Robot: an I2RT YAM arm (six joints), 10 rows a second.
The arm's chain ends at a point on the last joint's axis. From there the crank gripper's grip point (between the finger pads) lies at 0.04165 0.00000 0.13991 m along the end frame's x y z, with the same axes.
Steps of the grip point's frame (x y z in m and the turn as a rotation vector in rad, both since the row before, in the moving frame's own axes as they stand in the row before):
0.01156, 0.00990, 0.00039, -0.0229, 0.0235, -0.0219
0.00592, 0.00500, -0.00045, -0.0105, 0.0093, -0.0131
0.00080, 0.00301, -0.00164, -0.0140, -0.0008, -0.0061
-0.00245, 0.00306, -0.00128, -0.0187, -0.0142, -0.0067
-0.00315, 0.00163, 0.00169, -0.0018, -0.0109, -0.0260
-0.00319, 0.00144, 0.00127, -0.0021, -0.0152, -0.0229
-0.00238, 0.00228, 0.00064, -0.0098, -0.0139, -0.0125
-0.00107, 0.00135, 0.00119, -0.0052, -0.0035, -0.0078
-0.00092, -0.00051, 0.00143, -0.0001, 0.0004, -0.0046
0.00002, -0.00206, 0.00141, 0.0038, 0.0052, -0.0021
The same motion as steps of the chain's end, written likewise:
0.00826, 0.00766, 0.00143, -0.0229, 0.0235, -0.0219
0.00461, 0.00409, -0.00005, -0.0105, 0.0093, -0.0131
0.00091, 0.00130, -0.00166, -0.0140, -0.0008, -0.0061
-0.00047, 0.00071, -0.00184, -0.0187, -0.0142, -0.0067
-0.00161, 0.00244, 0.00124, -0.0018, -0.0109, -0.0260
-0.00105, 0.00207, 0.00065, -0.0021, -0.0152, -0.0229
-0.00044, 0.00141, 0.00008, -0.0098, -0.0139, -0.0125
-0.00058, 0.00095, 0.00105, -0.0052, -0.0035, -0.0078
-0.00098, -0.00033, 0.00145, -0.0001, 0.0004, -0.0046
-0.00071, -0.00144, 0.00163, 0.0038, 0.0052, -0.0021

